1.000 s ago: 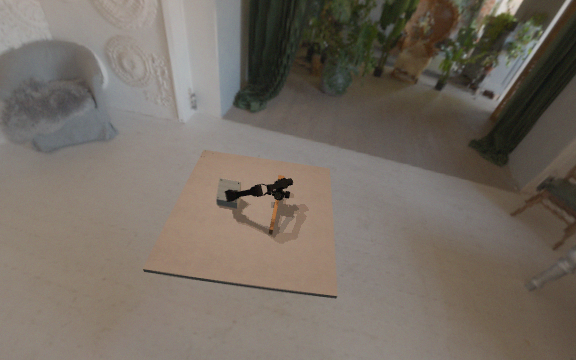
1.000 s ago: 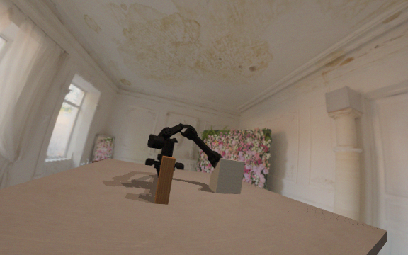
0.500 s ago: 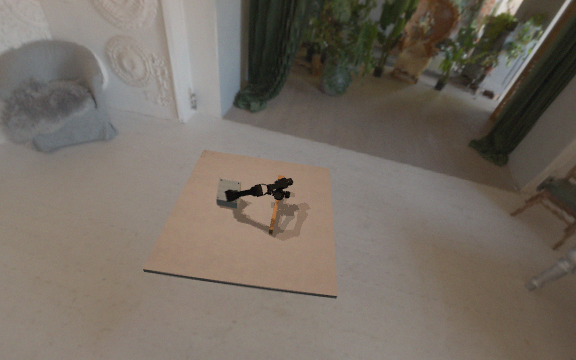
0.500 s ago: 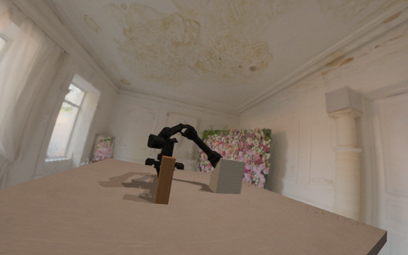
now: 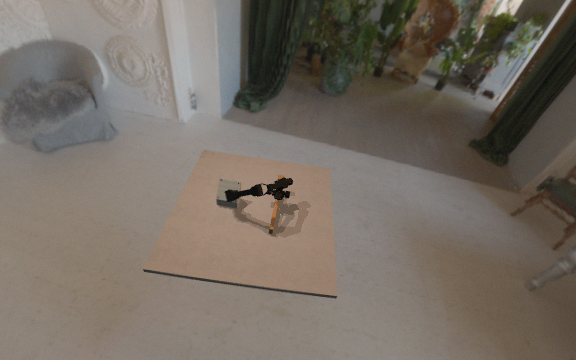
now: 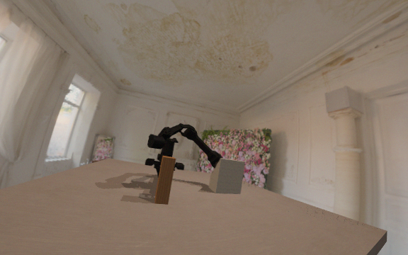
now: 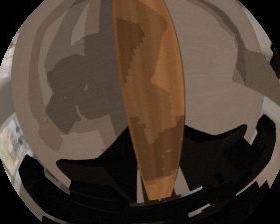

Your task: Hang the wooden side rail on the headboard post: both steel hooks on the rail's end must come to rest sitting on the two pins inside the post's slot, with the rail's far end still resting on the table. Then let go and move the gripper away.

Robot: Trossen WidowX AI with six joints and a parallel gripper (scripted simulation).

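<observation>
Now: gripper tip 130 mm to the right of the wooden headboard post and 40 mm below it.
</observation>
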